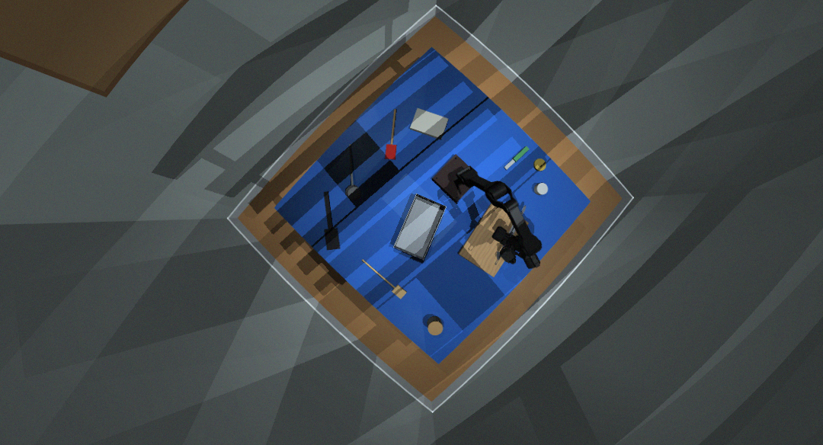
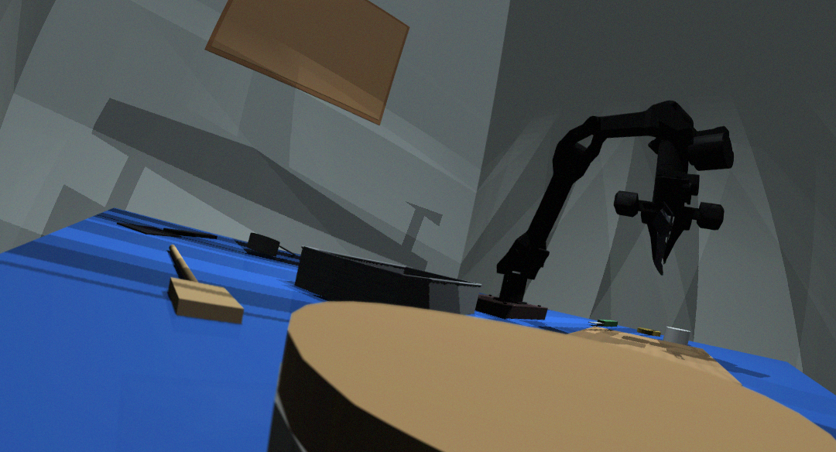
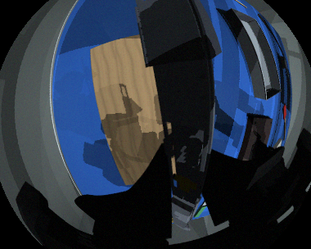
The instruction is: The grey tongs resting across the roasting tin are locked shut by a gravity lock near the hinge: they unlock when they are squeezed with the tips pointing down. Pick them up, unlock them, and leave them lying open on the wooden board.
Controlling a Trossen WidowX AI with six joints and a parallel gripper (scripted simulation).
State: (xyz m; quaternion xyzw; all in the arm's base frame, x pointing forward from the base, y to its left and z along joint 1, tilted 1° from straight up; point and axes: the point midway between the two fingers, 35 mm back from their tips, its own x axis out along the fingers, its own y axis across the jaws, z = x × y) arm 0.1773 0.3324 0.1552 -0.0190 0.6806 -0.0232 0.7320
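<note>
Now: gripper tip 15 cm above the wooden board. Round my gripper tip: white block 64 cm to the right, 33 cm behind, 14 cm below; roasting tin 38 cm to the right, 17 cm ahead, 13 cm below; tan cup 57 cm ahead, 12 cm below, 1 cm to the right.
</note>
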